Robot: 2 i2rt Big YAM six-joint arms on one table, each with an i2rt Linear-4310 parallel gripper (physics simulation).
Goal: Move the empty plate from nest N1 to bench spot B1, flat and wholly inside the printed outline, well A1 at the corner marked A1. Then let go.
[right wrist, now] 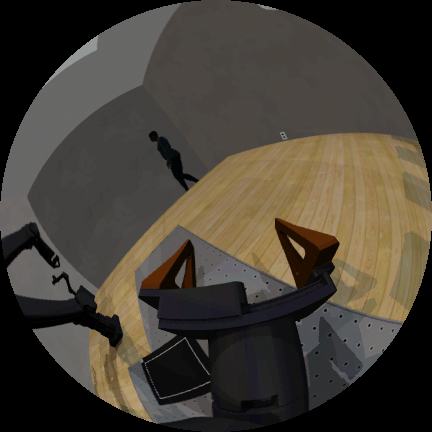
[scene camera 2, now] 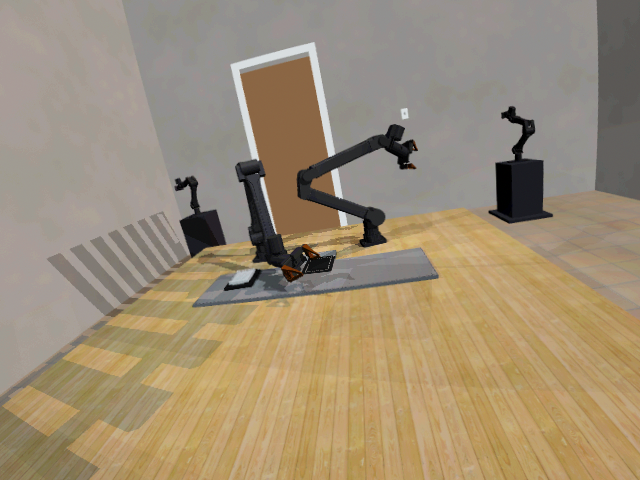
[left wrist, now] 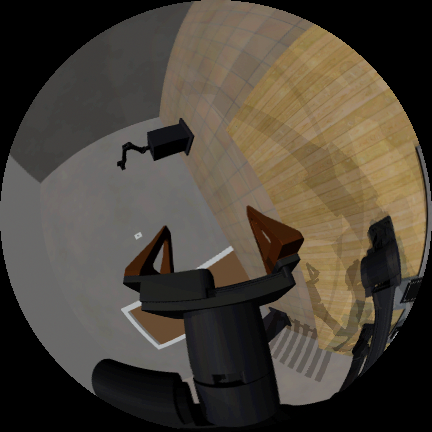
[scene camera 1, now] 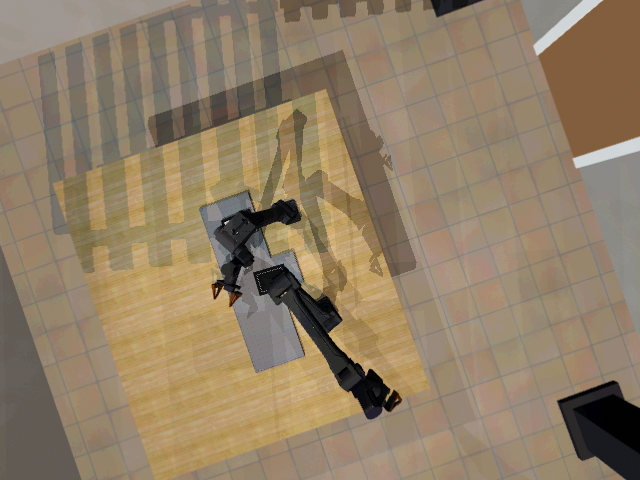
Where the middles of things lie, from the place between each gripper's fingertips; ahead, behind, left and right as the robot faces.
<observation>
My right hand is 24 cm past the dark plate with white outline [right wrist: 179,369], 10 cm above it and 1 cm to the left of it.
Right now my left hand is 37 cm short of the dark plate with white outline, 53 cm to the left of it and 33 cm above it.
</observation>
